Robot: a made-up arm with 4 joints.
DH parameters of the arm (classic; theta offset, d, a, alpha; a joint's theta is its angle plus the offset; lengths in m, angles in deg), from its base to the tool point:
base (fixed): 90 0.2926 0.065 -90
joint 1: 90 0.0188 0.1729 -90
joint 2: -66.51 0 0.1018 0
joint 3: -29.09 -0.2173 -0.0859 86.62
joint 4: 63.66 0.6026 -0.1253 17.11
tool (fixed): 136.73 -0.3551 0 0
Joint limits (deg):
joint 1: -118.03..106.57
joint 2: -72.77..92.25
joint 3: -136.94..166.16
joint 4: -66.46..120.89
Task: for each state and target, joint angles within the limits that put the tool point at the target. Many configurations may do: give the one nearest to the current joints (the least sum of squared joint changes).
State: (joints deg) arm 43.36 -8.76 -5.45 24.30
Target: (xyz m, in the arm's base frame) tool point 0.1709 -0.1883 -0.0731
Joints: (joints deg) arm 74.13 -42.56 -36.96 5.86
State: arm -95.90 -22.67 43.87 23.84
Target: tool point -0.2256 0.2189 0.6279
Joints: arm -52.72 -9.03 60.42 52.47
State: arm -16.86 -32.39 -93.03 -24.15
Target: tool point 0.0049 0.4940 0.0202
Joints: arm -39.54 -37.01 -74.19 -39.65
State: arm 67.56 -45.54 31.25 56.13
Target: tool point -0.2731 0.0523 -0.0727
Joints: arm 97.63 -9.26 62.70 72.15
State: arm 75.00 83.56 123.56 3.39
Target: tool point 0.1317 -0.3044 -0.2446
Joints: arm 55.13 92.25 153.46 -14.03
